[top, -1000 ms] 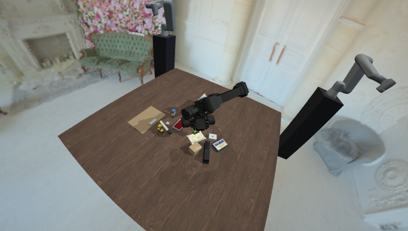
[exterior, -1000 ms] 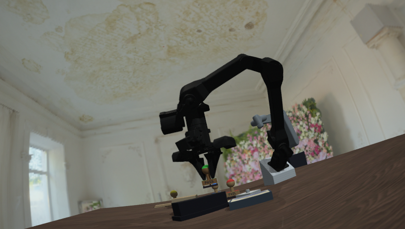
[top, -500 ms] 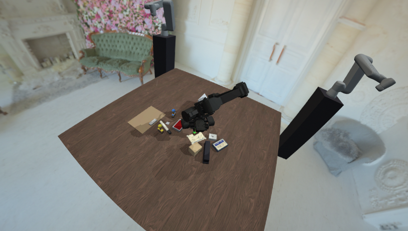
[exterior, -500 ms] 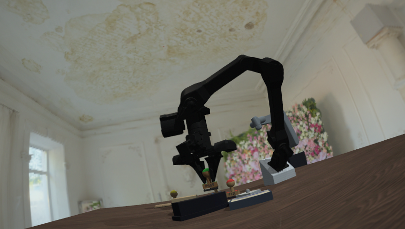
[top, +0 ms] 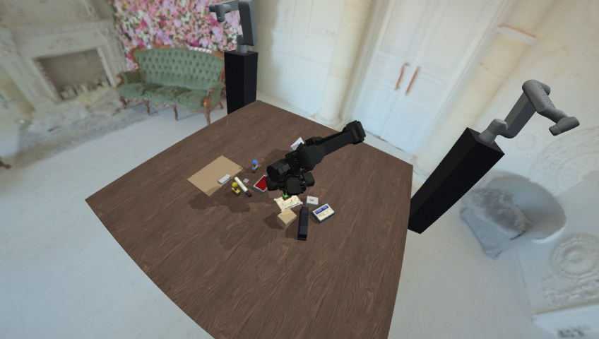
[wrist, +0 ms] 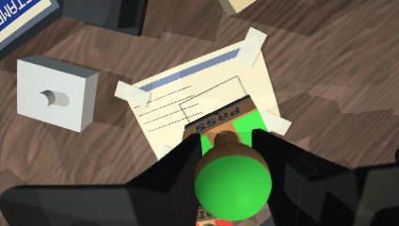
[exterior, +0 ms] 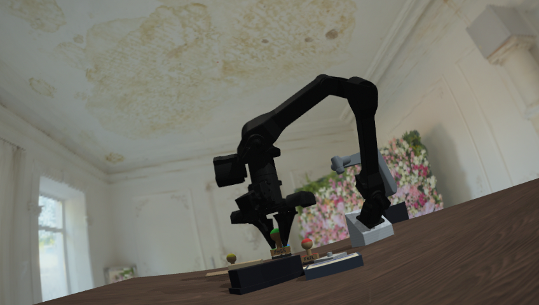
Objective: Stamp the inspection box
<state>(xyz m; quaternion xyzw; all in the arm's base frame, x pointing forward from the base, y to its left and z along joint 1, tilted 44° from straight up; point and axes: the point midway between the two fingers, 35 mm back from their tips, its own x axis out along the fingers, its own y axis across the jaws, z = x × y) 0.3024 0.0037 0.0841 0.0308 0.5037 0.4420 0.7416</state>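
Now: the cream card 10 mm behind my gripper tip, 10 mm to the left of it and 60 mm below it. The rest, counted from my gripper tip: green-knobbed stamp right at my gripper tip; cardboard box 90 mm ahead, 40 mm to the left, 40 mm below; red-knobbed stamp 90 mm behind, 50 mm to the right, 40 mm below.
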